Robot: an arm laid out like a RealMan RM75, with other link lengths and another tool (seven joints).
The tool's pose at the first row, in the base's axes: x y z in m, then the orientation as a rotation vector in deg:
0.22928 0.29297 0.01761 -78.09 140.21 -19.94
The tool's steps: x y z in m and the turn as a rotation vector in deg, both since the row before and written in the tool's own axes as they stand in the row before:
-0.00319 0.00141 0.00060 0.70 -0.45 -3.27
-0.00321 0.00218 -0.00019 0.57 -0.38 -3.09
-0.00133 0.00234 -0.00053 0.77 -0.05 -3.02
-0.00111 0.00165 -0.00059 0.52 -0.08 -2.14
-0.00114 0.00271 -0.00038 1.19 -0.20 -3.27
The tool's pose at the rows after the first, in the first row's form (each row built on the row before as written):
0.23000 0.29639 0.01705 -81.85 137.49 -21.19
0.22962 0.30025 0.01685 -85.38 134.91 -22.29
0.22802 0.30246 0.01657 -88.72 132.43 -23.85
0.22679 0.30413 0.01654 -91.06 130.60 -24.88
0.22472 0.30613 0.01583 -94.37 127.44 -26.79

